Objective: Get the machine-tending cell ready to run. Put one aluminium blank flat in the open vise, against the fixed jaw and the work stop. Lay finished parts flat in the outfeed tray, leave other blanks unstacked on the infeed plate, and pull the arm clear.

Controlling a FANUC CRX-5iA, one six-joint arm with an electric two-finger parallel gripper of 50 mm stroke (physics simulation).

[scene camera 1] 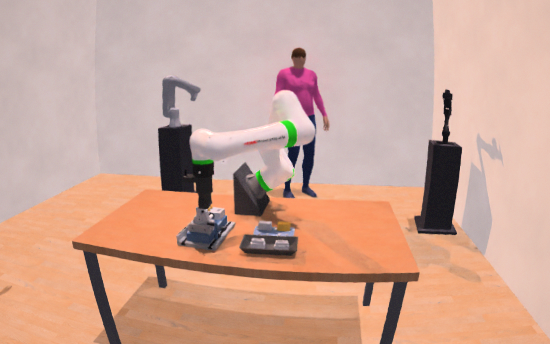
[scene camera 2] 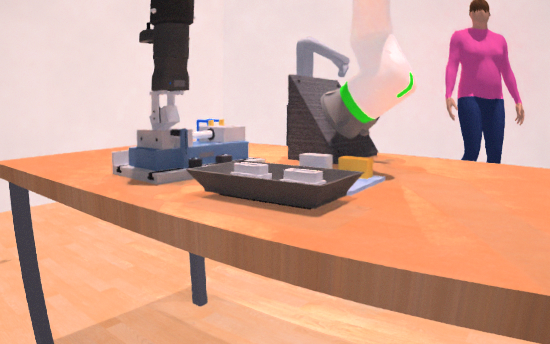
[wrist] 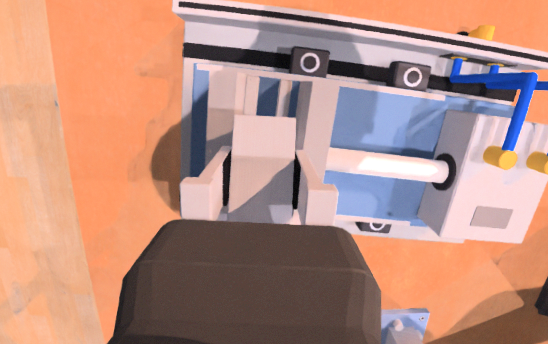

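Seen in the pictures: gripper, between the fingertips: (scene camera 1: 201,219) (scene camera 2: 163,122) (wrist: 262,166); arm's base, origin of its link: (scene camera 1: 253,187) (scene camera 2: 338,115).
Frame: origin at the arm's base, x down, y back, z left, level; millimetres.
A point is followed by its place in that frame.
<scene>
My gripper (scene camera 1: 204,212) @[y -515, x 6, z -81 mm] (scene camera 2: 165,114) @[y -515, x 6, z -81 mm] (wrist: 262,166) @[y -515, x 6, z -81 mm] is shut on a grey aluminium blank (scene camera 2: 169,118) @[y -522, x -2, z -44 mm] (wrist: 264,137) @[y -517, x -11, z -101 mm]. The blank is tilted between the fingers, at the top of the open vise (scene camera 1: 201,236) @[y -570, x 64, z -58 mm] (scene camera 2: 155,158) @[y -568, x 73, z -24 mm] (wrist: 380,120) @[y -432, x 57, z -116 mm]. Whether it touches the jaws or the work stop cannot be told. Two finished parts (scene camera 2: 251,168) @[y -520, x 75, z 195 mm] (scene camera 1: 282,244) @[y -513, x 77, z 291 mm] lie apart in the black outfeed tray (scene camera 1: 270,251) @[y -569, x 89, z 254 mm] (scene camera 2: 260,196) @[y -559, x 104, z 255 mm]. Another grey blank (scene camera 1: 265,226) @[y -320, x 88, z 161 mm] (scene camera 2: 315,160) @[y -320, x 83, z 166 mm] rests on the blue infeed plate (scene camera 1: 274,232) @[y -332, x 109, z 208 mm] (scene camera 2: 367,185) @[y -346, x 111, z 304 mm], a corner of which shows in the wrist view.
A yellow block (scene camera 1: 284,226) @[y -306, x 84, z 250 mm] (scene camera 2: 355,166) @[y -306, x 87, z 252 mm] stands beside the grey blank on the infeed plate. Blue piping with yellow fittings (wrist: 501,158) @[y -370, x 7, z -110 mm] rises over the vise's actuator. The dark arm pedestal (scene camera 1: 245,192) @[y -137, x -11, z -1 mm] (scene camera 2: 312,120) @[y -135, x 11, z 11 mm] stands behind. A person (scene camera 1: 298,85) (scene camera 2: 480,65) stands beyond the table.
</scene>
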